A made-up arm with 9 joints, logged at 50 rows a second.
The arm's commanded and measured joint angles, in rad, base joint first. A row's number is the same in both.
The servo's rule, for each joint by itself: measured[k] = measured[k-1] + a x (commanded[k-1-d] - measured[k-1]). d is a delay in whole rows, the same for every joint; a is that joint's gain. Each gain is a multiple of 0.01, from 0.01 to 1. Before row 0 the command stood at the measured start. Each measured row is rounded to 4 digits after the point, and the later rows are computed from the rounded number. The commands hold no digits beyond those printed.
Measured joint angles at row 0:
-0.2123, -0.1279, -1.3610, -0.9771, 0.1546, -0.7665, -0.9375, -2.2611, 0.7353
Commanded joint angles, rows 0 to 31:
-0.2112, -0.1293, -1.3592, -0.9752, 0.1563, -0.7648, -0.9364, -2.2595, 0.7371
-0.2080, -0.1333, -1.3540, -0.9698, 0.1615, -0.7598, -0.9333, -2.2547, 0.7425
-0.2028, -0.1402, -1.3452, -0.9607, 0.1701, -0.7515, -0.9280, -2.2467, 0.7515
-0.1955, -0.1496, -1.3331, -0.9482, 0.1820, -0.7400, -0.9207, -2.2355, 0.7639
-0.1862, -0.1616, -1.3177, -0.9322, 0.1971, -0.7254, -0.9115, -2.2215, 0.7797
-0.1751, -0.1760, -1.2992, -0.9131, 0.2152, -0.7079, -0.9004, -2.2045, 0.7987
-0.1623, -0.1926, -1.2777, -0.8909, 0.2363, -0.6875, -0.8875, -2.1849, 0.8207
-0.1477, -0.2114, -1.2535, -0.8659, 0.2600, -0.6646, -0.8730, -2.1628, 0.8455
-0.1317, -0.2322, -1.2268, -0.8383, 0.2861, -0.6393, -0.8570, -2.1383, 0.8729
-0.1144, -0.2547, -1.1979, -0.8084, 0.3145, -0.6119, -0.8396, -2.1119, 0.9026
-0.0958, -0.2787, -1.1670, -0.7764, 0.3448, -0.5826, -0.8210, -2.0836, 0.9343
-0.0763, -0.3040, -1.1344, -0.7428, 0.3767, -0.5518, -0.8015, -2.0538, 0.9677
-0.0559, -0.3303, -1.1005, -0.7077, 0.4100, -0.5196, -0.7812, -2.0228, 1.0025
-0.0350, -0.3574, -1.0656, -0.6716, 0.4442, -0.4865, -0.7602, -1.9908, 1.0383
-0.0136, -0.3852, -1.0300, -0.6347, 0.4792, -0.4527, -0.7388, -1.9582, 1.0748
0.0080, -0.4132, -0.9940, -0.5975, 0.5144, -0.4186, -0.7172, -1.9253, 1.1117
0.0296, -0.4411, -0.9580, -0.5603, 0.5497, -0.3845, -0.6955, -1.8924, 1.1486
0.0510, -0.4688, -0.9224, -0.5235, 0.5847, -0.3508, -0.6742, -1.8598, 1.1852
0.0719, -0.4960, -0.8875, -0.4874, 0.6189, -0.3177, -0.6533, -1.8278, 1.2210
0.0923, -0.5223, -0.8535, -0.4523, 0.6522, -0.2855, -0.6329, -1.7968, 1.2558
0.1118, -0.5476, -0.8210, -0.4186, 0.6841, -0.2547, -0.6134, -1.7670, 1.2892
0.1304, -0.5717, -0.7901, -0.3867, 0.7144, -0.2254, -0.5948, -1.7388, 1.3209
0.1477, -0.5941, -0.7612, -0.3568, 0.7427, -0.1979, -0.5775, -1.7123, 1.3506
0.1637, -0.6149, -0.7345, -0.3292, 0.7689, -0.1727, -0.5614, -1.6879, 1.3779
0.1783, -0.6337, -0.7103, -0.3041, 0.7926, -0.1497, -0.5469, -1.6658, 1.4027
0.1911, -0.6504, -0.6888, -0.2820, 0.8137, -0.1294, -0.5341, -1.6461, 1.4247
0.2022, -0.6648, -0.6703, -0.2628, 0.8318, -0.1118, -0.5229, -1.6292, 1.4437
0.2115, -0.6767, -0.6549, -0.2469, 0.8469, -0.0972, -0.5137, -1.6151, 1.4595
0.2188, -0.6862, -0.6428, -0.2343, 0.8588, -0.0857, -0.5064, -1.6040, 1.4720
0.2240, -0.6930, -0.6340, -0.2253, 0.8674, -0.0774, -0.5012, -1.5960, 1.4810
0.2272, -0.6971, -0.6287, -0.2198, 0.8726, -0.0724, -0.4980, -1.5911, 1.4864
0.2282, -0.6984, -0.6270, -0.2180, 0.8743, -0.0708, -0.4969, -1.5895, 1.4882
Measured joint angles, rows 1 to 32:
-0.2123, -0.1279, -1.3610, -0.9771, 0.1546, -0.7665, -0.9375, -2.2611, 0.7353
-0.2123, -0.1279, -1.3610, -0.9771, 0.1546, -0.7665, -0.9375, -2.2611, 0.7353
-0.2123, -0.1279, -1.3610, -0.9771, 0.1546, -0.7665, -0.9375, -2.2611, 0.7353
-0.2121, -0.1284, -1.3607, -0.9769, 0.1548, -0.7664, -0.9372, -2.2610, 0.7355
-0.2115, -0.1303, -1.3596, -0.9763, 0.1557, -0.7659, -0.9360, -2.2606, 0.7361
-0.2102, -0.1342, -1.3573, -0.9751, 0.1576, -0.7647, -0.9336, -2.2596, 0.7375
-0.2080, -0.1402, -1.3534, -0.9729, 0.1608, -0.7627, -0.9297, -2.2579, 0.7399
-0.2047, -0.1485, -1.3477, -0.9696, 0.1655, -0.7597, -0.9242, -2.2554, 0.7435
-0.2003, -0.1592, -1.3399, -0.9651, 0.1720, -0.7556, -0.9171, -2.2518, 0.7485
-0.1946, -0.1722, -1.3299, -0.9592, 0.1804, -0.7502, -0.9082, -2.2471, 0.7550
-0.1876, -0.1875, -1.3177, -0.9517, 0.1907, -0.7434, -0.8976, -2.2412, 0.7631
-0.1792, -0.2049, -1.3032, -0.9426, 0.2031, -0.7351, -0.8854, -2.2340, 0.7730
-0.1695, -0.2243, -1.2864, -0.9319, 0.2176, -0.7252, -0.8717, -2.2255, 0.7847
-0.1584, -0.2455, -1.2673, -0.9195, 0.2341, -0.7138, -0.8565, -2.2156, 0.7982
-0.1461, -0.2683, -1.2460, -0.9054, 0.2526, -0.7008, -0.8400, -2.2043, 0.8135
-0.1326, -0.2925, -1.2227, -0.8896, 0.2731, -0.6863, -0.8224, -2.1916, 0.8305
-0.1180, -0.3178, -1.1976, -0.8722, 0.2953, -0.6703, -0.8037, -2.1775, 0.8492
-0.1023, -0.3441, -1.1708, -0.8532, 0.3192, -0.6529, -0.7842, -2.1621, 0.8695
-0.0858, -0.3710, -1.1425, -0.8327, 0.3446, -0.6342, -0.7641, -2.1455, 0.8913
-0.0685, -0.3983, -1.1130, -0.8109, 0.3713, -0.6142, -0.7435, -2.1278, 0.9145
-0.0506, -0.4258, -1.0825, -0.7879, 0.3990, -0.5931, -0.7227, -2.1090, 0.9389
-0.0322, -0.4532, -1.0513, -0.7639, 0.4276, -0.5711, -0.7019, -2.0893, 0.9643
-0.0135, -0.4801, -1.0197, -0.7390, 0.4568, -0.5483, -0.6812, -2.0688, 0.9905
0.0053, -0.5064, -0.9879, -0.7134, 0.4863, -0.5248, -0.6609, -2.0477, 1.0174
0.0241, -0.5319, -0.9563, -0.6873, 0.5160, -0.5008, -0.6411, -2.0261, 1.0447
0.0426, -0.5562, -0.9251, -0.6609, 0.5455, -0.4766, -0.6220, -2.0041, 1.0722
0.0608, -0.5791, -0.8946, -0.6344, 0.5745, -0.4523, -0.6038, -1.9820, 1.0997
0.0784, -0.6004, -0.8651, -0.6080, 0.6029, -0.4281, -0.5867, -1.9599, 1.1270
0.0953, -0.6199, -0.8369, -0.5819, 0.6303, -0.4042, -0.5709, -1.9379, 1.1538
0.1113, -0.6374, -0.8102, -0.5564, 0.6565, -0.3808, -0.5565, -1.9163, 1.1799
0.1263, -0.6527, -0.7854, -0.5316, 0.6813, -0.3581, -0.5437, -1.8952, 1.2051
0.1402, -0.6658, -0.7626, -0.5078, 0.7044, -0.3363, -0.5325, -1.8748, 1.2291
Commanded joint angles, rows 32 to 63:
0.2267, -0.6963, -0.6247, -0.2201, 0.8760, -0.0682, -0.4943, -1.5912, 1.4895
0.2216, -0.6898, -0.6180, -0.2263, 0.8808, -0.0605, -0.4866, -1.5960, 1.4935
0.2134, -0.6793, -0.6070, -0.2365, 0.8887, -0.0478, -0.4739, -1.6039, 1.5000
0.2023, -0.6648, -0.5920, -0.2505, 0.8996, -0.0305, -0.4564, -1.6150, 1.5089
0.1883, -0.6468, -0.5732, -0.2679, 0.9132, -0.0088, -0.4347, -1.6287, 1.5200
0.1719, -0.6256, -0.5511, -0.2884, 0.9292, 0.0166, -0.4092, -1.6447, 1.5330
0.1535, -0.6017, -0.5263, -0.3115, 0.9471, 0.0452, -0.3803, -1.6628, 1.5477
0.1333, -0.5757, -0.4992, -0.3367, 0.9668, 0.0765, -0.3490, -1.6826, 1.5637
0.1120, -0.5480, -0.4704, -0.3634, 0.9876, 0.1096, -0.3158, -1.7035, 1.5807
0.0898, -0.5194, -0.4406, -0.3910, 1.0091, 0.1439, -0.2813, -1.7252, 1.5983
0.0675, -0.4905, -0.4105, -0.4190, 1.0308, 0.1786, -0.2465, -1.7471, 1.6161
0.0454, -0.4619, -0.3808, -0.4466, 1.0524, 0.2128, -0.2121, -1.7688, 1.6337
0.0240, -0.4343, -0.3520, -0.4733, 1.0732, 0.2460, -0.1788, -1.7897, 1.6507
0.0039, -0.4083, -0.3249, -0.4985, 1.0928, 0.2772, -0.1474, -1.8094, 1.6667
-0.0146, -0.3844, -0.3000, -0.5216, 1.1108, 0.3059, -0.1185, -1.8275, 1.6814
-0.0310, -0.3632, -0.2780, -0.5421, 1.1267, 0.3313, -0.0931, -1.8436, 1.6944
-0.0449, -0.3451, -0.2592, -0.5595, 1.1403, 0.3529, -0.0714, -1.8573, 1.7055
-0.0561, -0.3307, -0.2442, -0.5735, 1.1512, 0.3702, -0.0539, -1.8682, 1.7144
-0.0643, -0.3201, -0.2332, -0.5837, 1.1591, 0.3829, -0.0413, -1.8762, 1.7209
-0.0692, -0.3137, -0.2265, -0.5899, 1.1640, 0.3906, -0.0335, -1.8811, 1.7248
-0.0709, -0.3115, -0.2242, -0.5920, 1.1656, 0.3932, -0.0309, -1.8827, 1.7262
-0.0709, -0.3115, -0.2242, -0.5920, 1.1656, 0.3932, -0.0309, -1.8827, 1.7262
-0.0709, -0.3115, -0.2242, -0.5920, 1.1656, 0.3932, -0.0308, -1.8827, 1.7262
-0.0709, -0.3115, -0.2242, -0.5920, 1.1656, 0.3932, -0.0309, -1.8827, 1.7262
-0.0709, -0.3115, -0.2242, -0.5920, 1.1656, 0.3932, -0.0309, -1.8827, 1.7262
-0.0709, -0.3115, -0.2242, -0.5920, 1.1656, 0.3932, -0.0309, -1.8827, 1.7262
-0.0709, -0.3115, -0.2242, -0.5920, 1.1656, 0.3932, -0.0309, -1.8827, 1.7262
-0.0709, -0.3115, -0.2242, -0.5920, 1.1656, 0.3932, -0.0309, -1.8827, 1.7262
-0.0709, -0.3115, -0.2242, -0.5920, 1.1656, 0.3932, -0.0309, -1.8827, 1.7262
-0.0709, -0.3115, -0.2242, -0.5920, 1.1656, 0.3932, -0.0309, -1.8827, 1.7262
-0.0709, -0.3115, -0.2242, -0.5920, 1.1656, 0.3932, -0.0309, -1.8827, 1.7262
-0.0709, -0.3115, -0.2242, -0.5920, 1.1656, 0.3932, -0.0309, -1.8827, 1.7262
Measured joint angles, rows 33 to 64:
0.1528, -0.6764, -0.7420, -0.4852, 0.7256, -0.3156, -0.5231, -1.8553, 1.2518
0.1640, -0.6845, -0.7239, -0.4640, 0.7447, -0.2961, -0.5156, -1.8368, 1.2729
0.1736, -0.6899, -0.7084, -0.4443, 0.7615, -0.2781, -0.5100, -1.8195, 1.2923
0.1816, -0.6924, -0.6950, -0.4264, 0.7764, -0.2613, -0.5053, -1.8035, 1.3100
0.1876, -0.6914, -0.6827, -0.4104, 0.7900, -0.2452, -0.4997, -1.7890, 1.3265
0.1915, -0.6867, -0.6706, -0.3965, 0.8028, -0.2294, -0.4920, -1.7760, 1.3421
0.1931, -0.6782, -0.6580, -0.3848, 0.8154, -0.2135, -0.4813, -1.7647, 1.3571
0.1924, -0.6660, -0.6444, -0.3754, 0.8281, -0.1971, -0.4673, -1.7552, 1.3718
0.1893, -0.6502, -0.6295, -0.3684, 0.8412, -0.1800, -0.4499, -1.7475, 1.3863
0.1839, -0.6313, -0.6130, -0.3638, 0.8550, -0.1620, -0.4290, -1.7416, 1.4008
0.1763, -0.6096, -0.5948, -0.3616, 0.8695, -0.1429, -0.4050, -1.7375, 1.4155
0.1667, -0.5856, -0.5749, -0.3617, 0.8849, -0.1227, -0.3782, -1.7351, 1.4304
0.1552, -0.5598, -0.5534, -0.3640, 0.9010, -0.1014, -0.3491, -1.7344, 1.4455
0.1420, -0.5328, -0.5305, -0.3684, 0.9179, -0.0790, -0.3183, -1.7353, 1.4609
0.1275, -0.5051, -0.5065, -0.3747, 0.9354, -0.0557, -0.2864, -1.7376, 1.4765
0.1120, -0.4775, -0.4818, -0.3826, 0.9533, -0.0316, -0.2541, -1.7412, 1.4922
0.0958, -0.4505, -0.4567, -0.3919, 0.9714, -0.0069, -0.2221, -1.7460, 1.5079
0.0792, -0.4247, -0.4316, -0.4023, 0.9895, 0.0181, -0.1910, -1.7517, 1.5235
0.0627, -0.4007, -0.4070, -0.4135, 1.0073, 0.0432, -0.1616, -1.7581, 1.5389
0.0466, -0.3790, -0.3834, -0.4252, 1.0246, 0.0680, -0.1345, -1.7650, 1.5539
0.0312, -0.3602, -0.3611, -0.4371, 1.0411, 0.0922, -0.1103, -1.7722, 1.5683
0.0169, -0.3446, -0.3406, -0.4488, 1.0564, 0.1155, -0.0896, -1.7795, 1.5820
0.0040, -0.3325, -0.3223, -0.4601, 1.0704, 0.1375, -0.0728, -1.7866, 1.5949
-0.0072, -0.3243, -0.3066, -0.4707, 1.0828, 0.1580, -0.0602, -1.7933, 1.6067
-0.0168, -0.3193, -0.2934, -0.4804, 1.0936, 0.1768, -0.0514, -1.7996, 1.6175
-0.0249, -0.3163, -0.2823, -0.4893, 1.1030, 0.1941, -0.0452, -1.8054, 1.6273
-0.0318, -0.3144, -0.2730, -0.4975, 1.1111, 0.2100, -0.0409, -1.8108, 1.6362
-0.0377, -0.3133, -0.2652, -0.5051, 1.1182, 0.2247, -0.0379, -1.8158, 1.6443
-0.0427, -0.3126, -0.2586, -0.5121, 1.1244, 0.2382, -0.0358, -1.8205, 1.6517
-0.0469, -0.3122, -0.2531, -0.5185, 1.1298, 0.2506, -0.0343, -1.8249, 1.6584
-0.0505, -0.3119, -0.2485, -0.5244, 1.1345, 0.2620, -0.0333, -1.8289, 1.6645
-0.0536, -0.3117, -0.2446, -0.5298, 1.1385, 0.2725, -0.0326, -1.8327, 1.6701

